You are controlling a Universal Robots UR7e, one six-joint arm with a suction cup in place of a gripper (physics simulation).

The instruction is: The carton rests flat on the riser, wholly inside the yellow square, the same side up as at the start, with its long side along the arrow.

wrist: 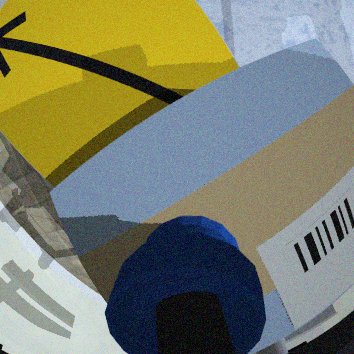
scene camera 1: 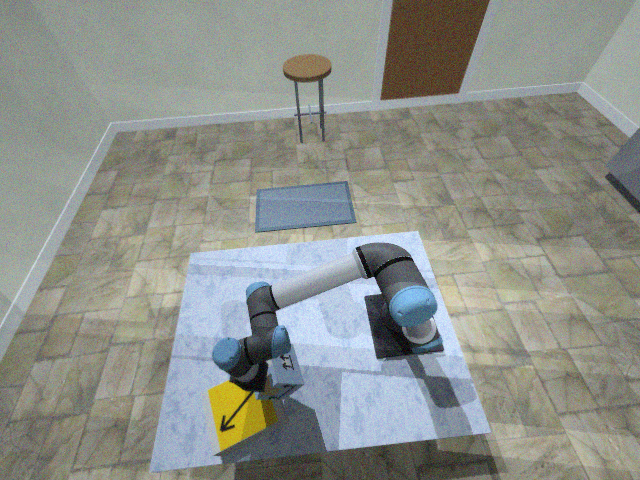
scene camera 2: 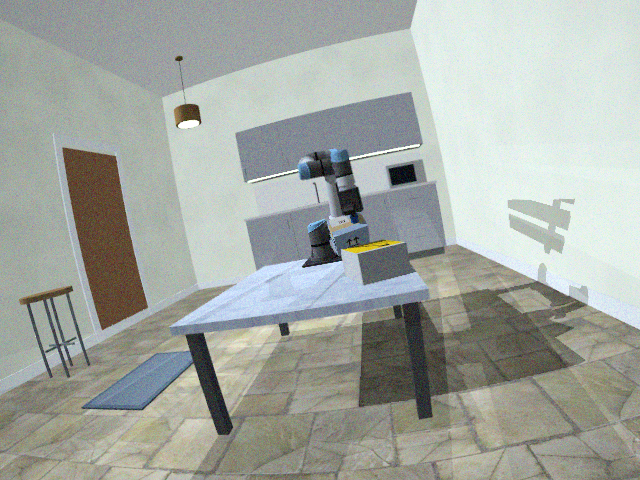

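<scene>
The light blue carton [scene camera 1: 286,369] [scene camera 2: 351,236] [wrist: 200,145] has a tan tape strip, a barcode label on top and two up arrows on one side. My suction cup [scene camera 2: 354,218] [wrist: 187,280] is on its top face, near one end, and holds it in the air; the wrist hides the cup in scene camera 1. The carton looks roughly level; a slight tilt cannot be told. It hangs beside and partly over the arrow's tail end of the yellow square [scene camera 1: 222,403] [scene camera 2: 360,249] [wrist: 125,25]. The black arrow [scene camera 1: 236,411] [wrist: 95,65] lies on that square, atop the grey riser [scene camera 2: 385,263].
The riser stands near a corner of the marbled table [scene camera 1: 206,310] [scene camera 2: 289,299]. The arm's base plate [scene camera 1: 382,335] is on the table's other side. A stool [scene camera 1: 307,67] [scene camera 2: 46,295] and a blue floor mat [scene camera 1: 305,206] [scene camera 2: 142,381] are away from the table.
</scene>
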